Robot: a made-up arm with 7 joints. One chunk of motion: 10 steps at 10 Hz.
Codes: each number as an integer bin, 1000 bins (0 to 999) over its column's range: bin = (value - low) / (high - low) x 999, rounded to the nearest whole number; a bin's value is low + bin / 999 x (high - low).
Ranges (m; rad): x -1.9..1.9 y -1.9..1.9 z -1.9..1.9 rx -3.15..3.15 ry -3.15..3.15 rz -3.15..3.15
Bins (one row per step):
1: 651 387 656 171 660 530
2: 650 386 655 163 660 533
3: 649 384 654 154 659 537
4: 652 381 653 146 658 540
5: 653 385 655 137 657 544
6: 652 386 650 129 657 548
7: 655 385 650 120 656 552
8: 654 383 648 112 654 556
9: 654 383 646 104 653 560
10: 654 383 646 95 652 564
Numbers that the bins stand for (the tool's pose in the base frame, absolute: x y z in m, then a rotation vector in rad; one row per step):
1: 0.5763 -0.4279 0.5953 -2.0716 1.0122 0.1923
2: 0.5725 -0.4317 0.5915 -2.1221 1.0122 0.2113
3: 0.5687 -0.4393 0.5877 -2.1788 1.0059 0.2365
4: 0.5801 -0.4508 0.5839 -2.2293 0.9995 0.2554
5: 0.5839 -0.4355 0.5915 -2.2860 0.9932 0.2806
6: 0.5801 -0.4317 0.5725 -2.3365 0.9932 0.3059
7: 0.5915 -0.4355 0.5725 -2.3932 0.9869 0.3311
8: 0.5877 -0.4431 0.5649 -2.4437 0.9743 0.3563
9: 0.5877 -0.4431 0.5573 -2.4941 0.9680 0.3815
10: 0.5877 -0.4431 0.5573 -2.5509 0.9617 0.4068

